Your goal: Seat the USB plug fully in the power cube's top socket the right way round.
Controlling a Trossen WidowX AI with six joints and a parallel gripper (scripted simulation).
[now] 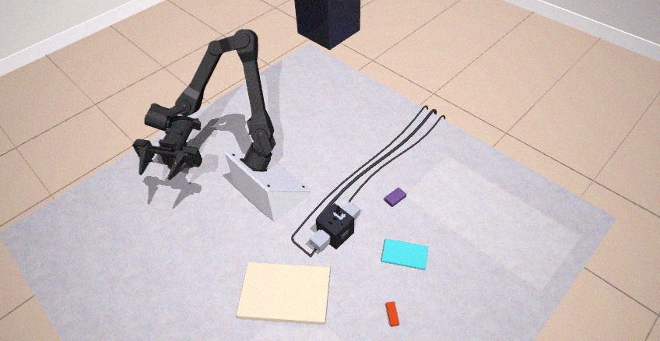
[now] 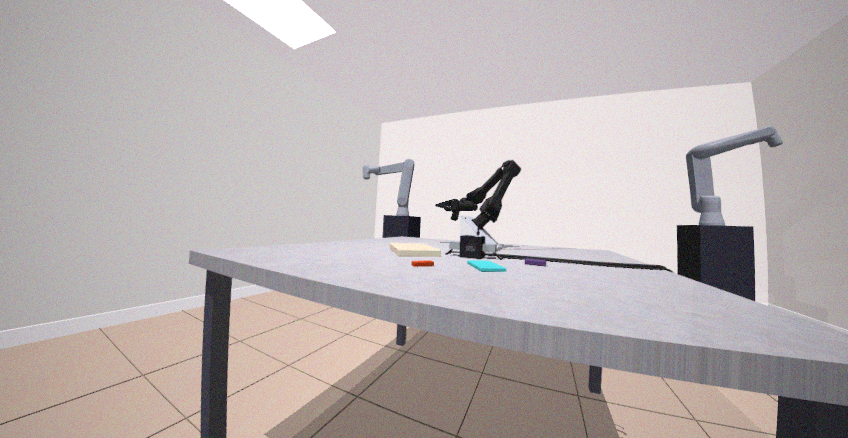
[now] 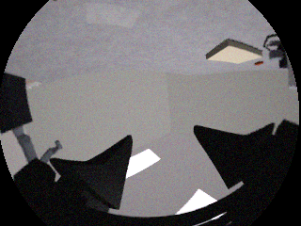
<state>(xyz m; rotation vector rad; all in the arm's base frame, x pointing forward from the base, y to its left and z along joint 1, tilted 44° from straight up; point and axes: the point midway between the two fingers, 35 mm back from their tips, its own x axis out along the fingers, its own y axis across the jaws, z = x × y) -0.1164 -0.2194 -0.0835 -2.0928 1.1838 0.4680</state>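
My gripper tip is 380 mm short of the light USB plug, 310 mm to the right of it and 120 mm above it. Round my gripper tip: cream pad: 410 mm ahead, 60 mm to the left, 200 mm below; then purple block: 430 mm ahead, 500 mm to the left, 200 mm below; then cyan card: 570 mm ahead, 370 mm to the left, 210 mm below.
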